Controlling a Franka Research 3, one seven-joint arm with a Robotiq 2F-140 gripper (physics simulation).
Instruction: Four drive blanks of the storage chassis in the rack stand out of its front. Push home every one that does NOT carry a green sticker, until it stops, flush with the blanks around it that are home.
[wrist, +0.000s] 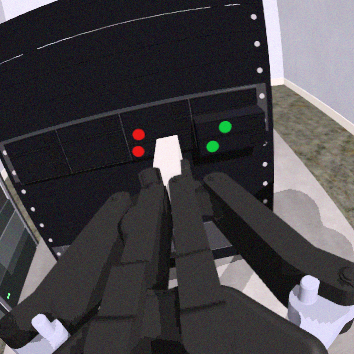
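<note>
I see my gripper (170, 152), and I see a black rack (88, 109) as well.
</note>
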